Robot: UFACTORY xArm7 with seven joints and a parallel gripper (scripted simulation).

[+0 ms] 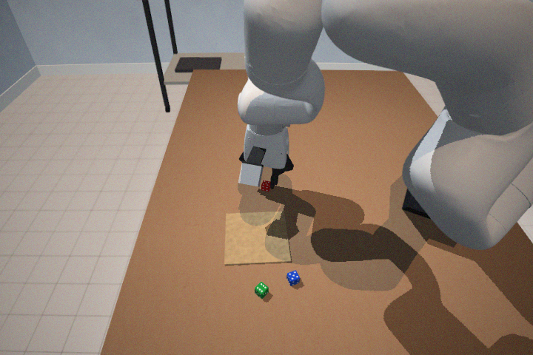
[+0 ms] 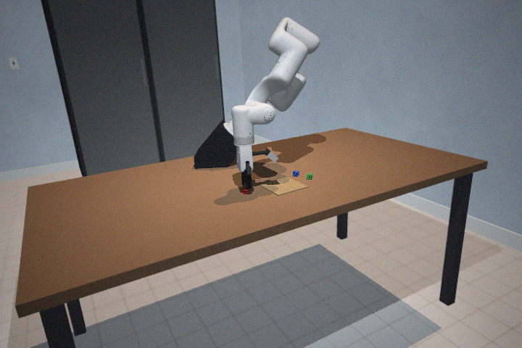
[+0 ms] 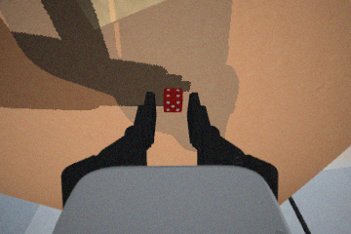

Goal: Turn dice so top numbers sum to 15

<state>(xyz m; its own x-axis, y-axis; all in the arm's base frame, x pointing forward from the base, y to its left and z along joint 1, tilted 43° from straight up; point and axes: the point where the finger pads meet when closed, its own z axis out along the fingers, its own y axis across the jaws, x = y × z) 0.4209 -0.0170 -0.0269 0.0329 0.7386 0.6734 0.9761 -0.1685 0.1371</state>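
The red die lies 40 mm below my hand and 10 mm to the right of it. The rest, counted from my hand: blue die (240 mm to the left, 110 mm behind, 40 mm below); tan mat (150 mm to the left, 40 mm below, 10 mm behind); green die (280 mm to the left, 60 mm behind, 40 mm below).
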